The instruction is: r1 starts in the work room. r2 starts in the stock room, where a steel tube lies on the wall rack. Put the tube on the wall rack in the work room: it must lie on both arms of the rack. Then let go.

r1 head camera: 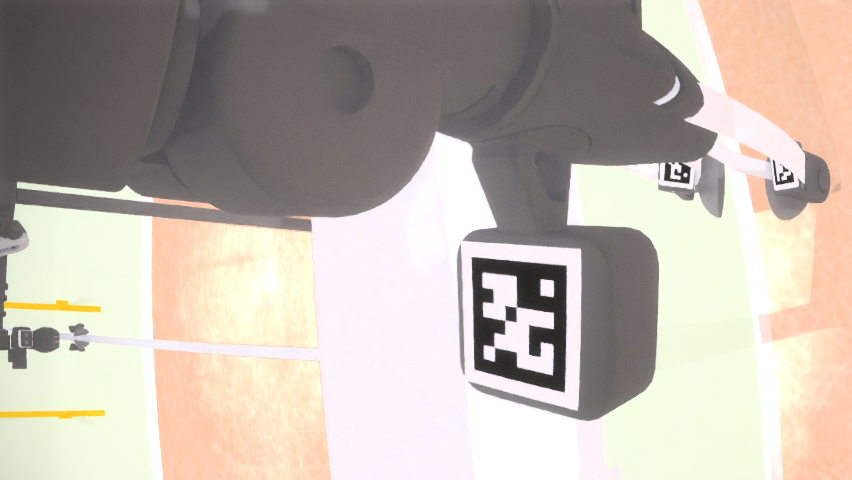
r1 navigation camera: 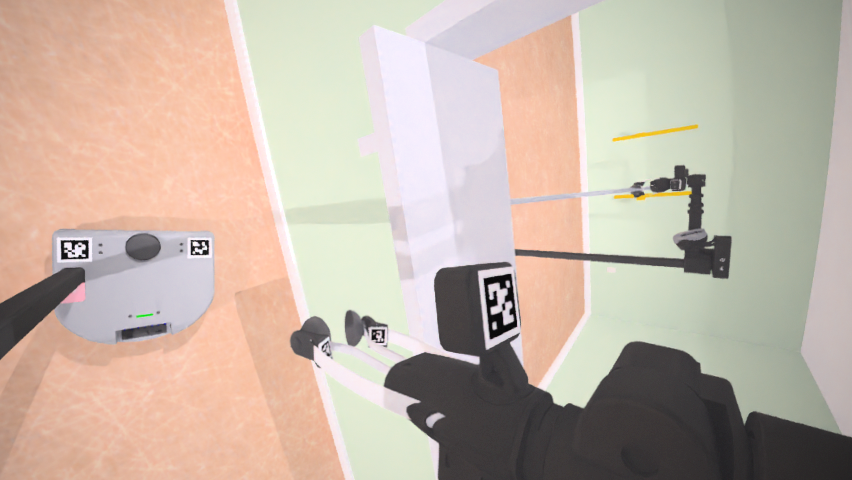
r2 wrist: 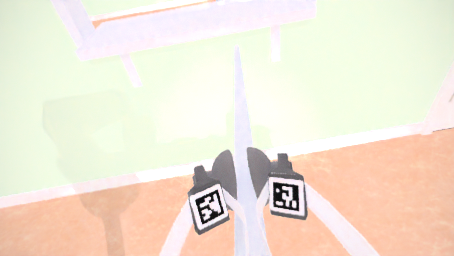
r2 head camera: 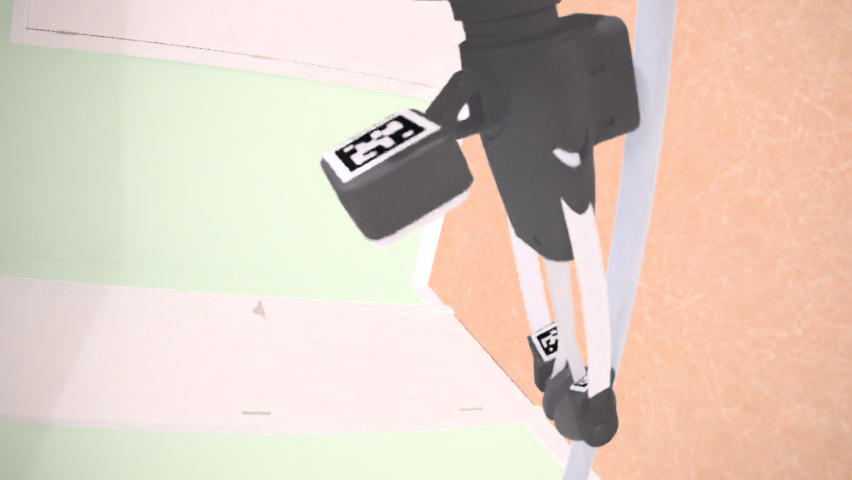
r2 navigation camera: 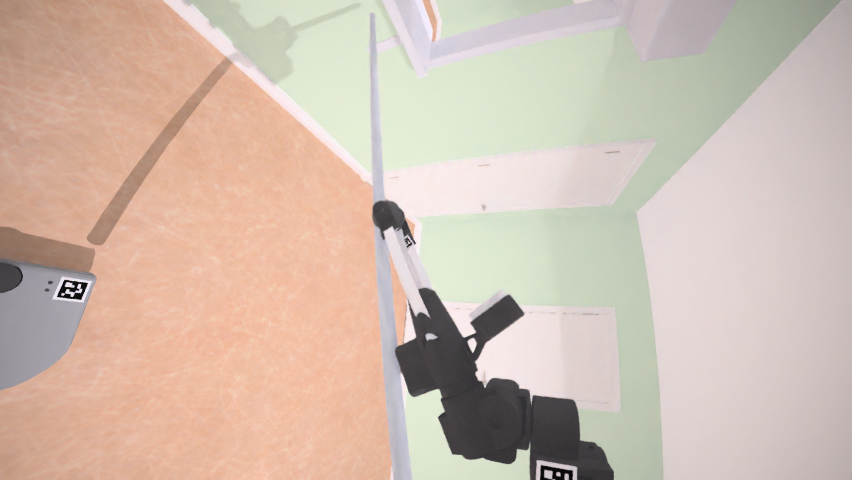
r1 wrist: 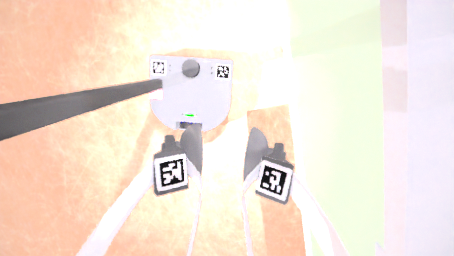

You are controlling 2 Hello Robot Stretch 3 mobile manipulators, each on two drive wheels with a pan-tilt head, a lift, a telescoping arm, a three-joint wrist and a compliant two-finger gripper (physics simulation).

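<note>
The steel tube (r1 head camera: 196, 347) (r1 navigation camera: 566, 195) (r2 head camera: 640, 178) (r2 navigation camera: 375, 119) (r2 wrist: 241, 110) is long, thin and pale blue-grey. r2's gripper (r1 head camera: 79, 338) (r1 navigation camera: 639, 189) (r2 head camera: 572, 399) (r2 navigation camera: 387, 215) (r2 wrist: 242, 172) is shut on it in the stock room, with a long stretch pointing toward the wall below the hatch. In r1's head and navigation views, the hatch sill hides its far end. r1's gripper (r1 head camera: 750, 184) (r1 navigation camera: 333, 332) (r1 wrist: 223, 155) is open and empty on the work-room side, above its base. The work-room rack does not show.
The white hatch sill (r1 head camera: 381, 357) (r1 navigation camera: 471, 149) (r2 wrist: 200, 25) separates the rooms. Through it show the stock-room rack's yellow arms, one (r1 head camera: 53, 307) (r1 navigation camera: 655, 132) and the other (r1 head camera: 53, 413) (r1 navigation camera: 652, 195). r1's base (r1 navigation camera: 137, 280) (r1 wrist: 192, 95) and r2's base (r2 navigation camera: 35, 327) stand on the floor.
</note>
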